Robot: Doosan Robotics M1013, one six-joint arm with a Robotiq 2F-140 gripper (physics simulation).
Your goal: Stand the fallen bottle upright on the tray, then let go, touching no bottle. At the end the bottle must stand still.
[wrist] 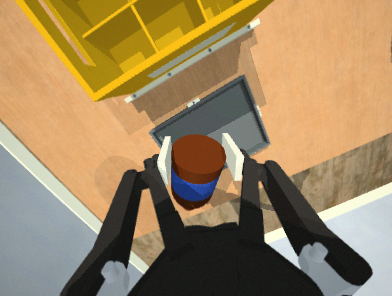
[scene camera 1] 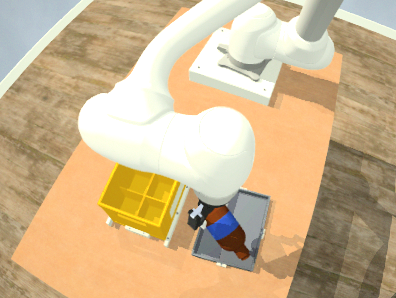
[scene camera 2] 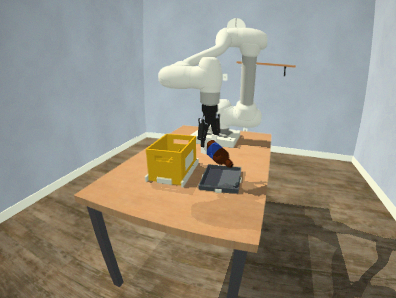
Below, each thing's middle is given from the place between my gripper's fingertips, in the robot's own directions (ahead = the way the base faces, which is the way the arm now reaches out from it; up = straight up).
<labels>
The brown bottle (wrist: 197,161) is 6 cm to the left of my hand and 2 cm ahead of it.
</labels>
